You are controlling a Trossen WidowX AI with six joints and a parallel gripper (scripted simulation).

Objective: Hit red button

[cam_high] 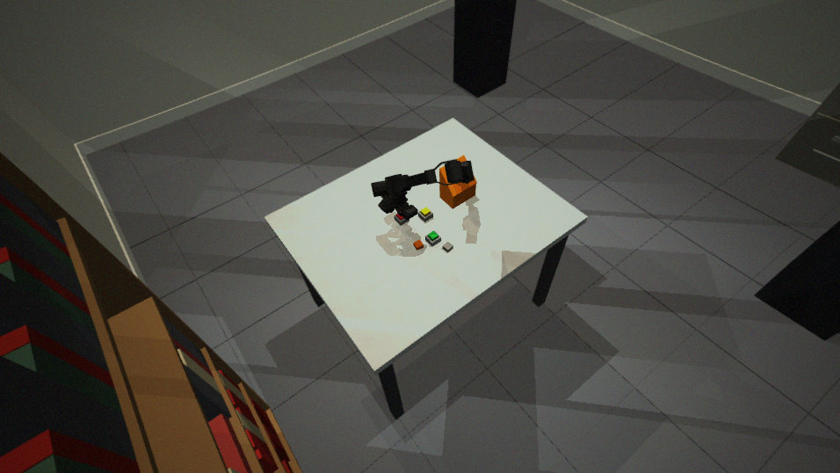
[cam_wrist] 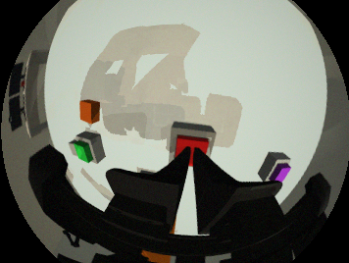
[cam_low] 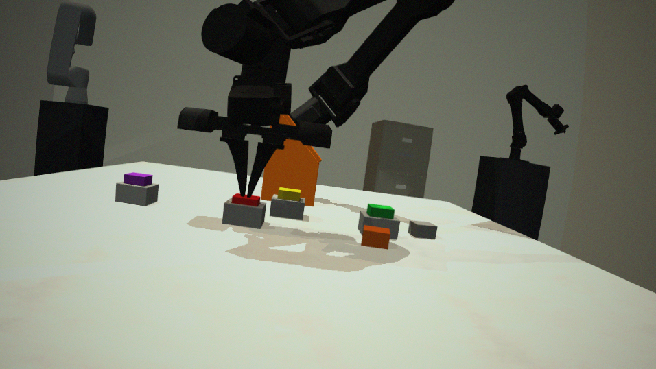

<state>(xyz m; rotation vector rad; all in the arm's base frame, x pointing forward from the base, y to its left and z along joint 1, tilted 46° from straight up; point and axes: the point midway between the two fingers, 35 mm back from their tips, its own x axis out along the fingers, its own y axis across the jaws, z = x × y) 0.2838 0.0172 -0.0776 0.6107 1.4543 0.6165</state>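
The red button lies 1 cm below my gripper tip. Also, from my gripper tip: orange block (16 cm to the left, 3 cm ahead, 2 cm below); then yellow button (10 cm behind, 5 cm to the left); then purple button (16 cm to the right, 3 cm behind).
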